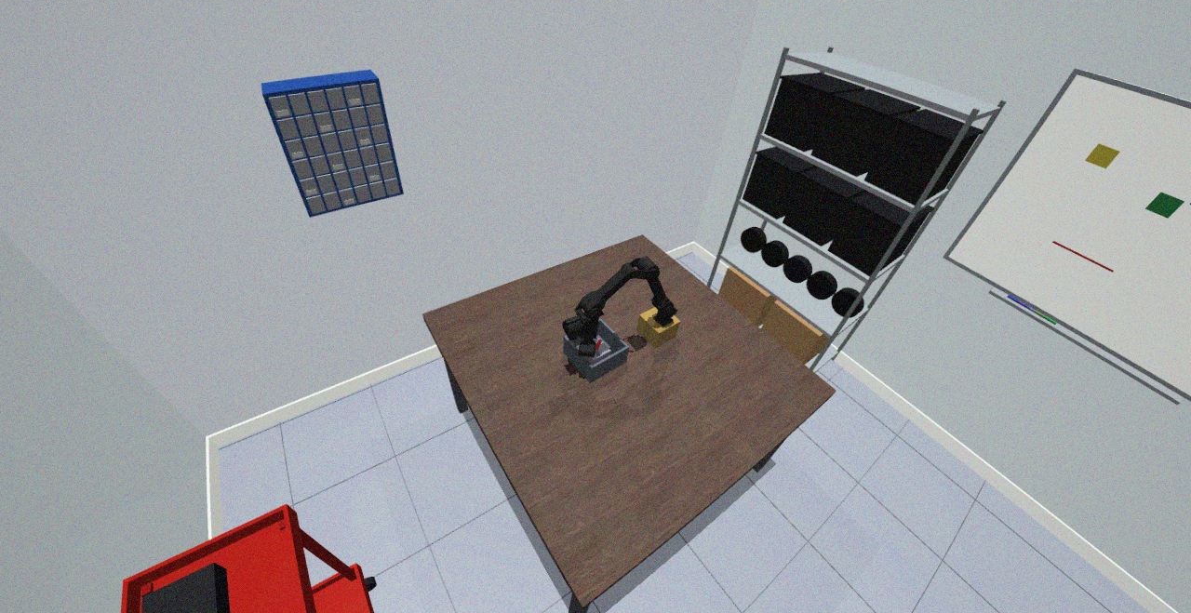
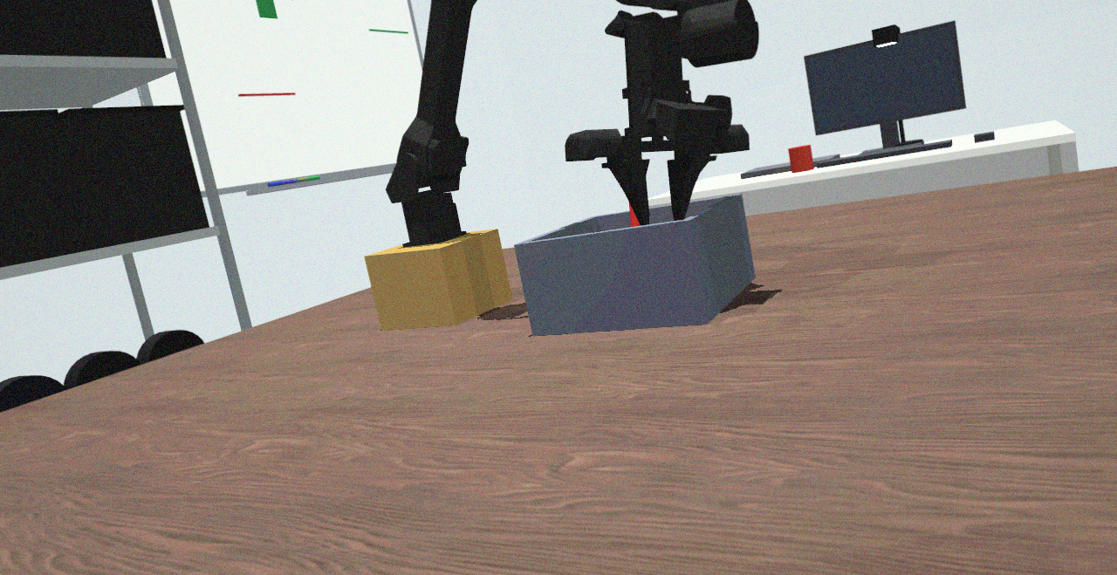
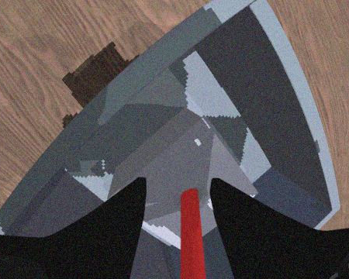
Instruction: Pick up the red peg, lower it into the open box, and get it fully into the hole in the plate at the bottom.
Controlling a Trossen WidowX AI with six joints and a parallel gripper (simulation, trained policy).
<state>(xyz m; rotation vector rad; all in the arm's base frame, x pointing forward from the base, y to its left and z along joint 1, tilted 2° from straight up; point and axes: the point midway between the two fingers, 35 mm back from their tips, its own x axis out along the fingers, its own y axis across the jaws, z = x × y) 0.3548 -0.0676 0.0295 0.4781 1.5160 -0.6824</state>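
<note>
My gripper tip is 40 mm past the red peg and 20 mm to the right of it. Also, from my gripper tip: plate 30 mm behind, 10 mm to the left, 40 mm below; then grey box 30 mm behind, 10 mm to the left, 60 mm below.
</note>
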